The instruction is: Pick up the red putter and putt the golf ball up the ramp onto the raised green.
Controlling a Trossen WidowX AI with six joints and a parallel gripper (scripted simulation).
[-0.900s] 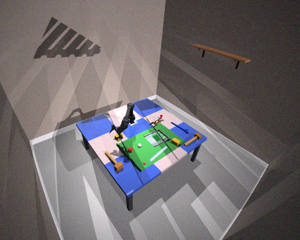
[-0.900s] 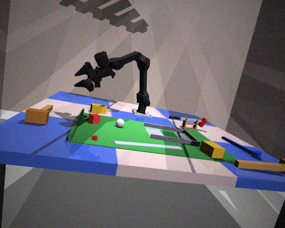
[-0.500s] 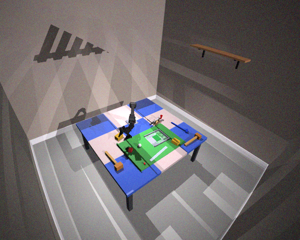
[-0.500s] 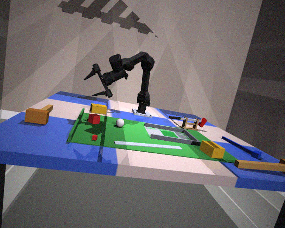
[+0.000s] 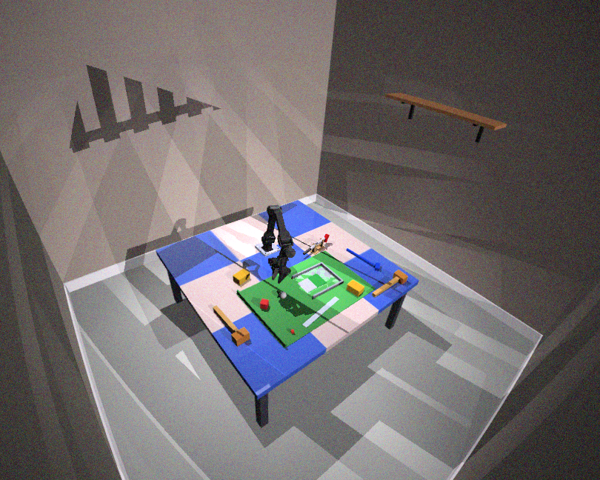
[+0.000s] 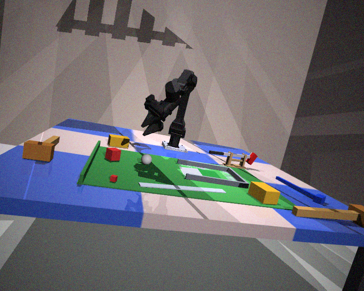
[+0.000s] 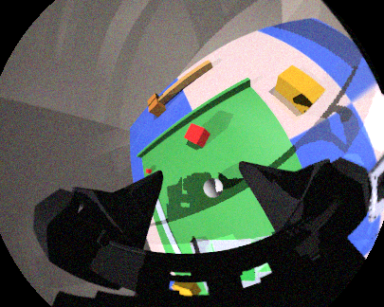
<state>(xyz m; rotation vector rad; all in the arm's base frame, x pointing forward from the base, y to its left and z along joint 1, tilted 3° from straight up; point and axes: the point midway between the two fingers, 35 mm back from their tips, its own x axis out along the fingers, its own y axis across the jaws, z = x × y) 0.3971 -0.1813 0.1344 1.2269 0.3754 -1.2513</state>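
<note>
Now: the white golf ball 30 mm ahead of my gripper tip, 30 mm to the left of it and 100 mm below it. From my gripper tip the other things lie so: red putter 230 mm behind, 490 mm to the left, 70 mm below; small red cube 270 mm ahead, 60 mm to the right, 120 mm below; low green wall 90 mm ahead, 160 mm to the right, 110 mm below.
</note>
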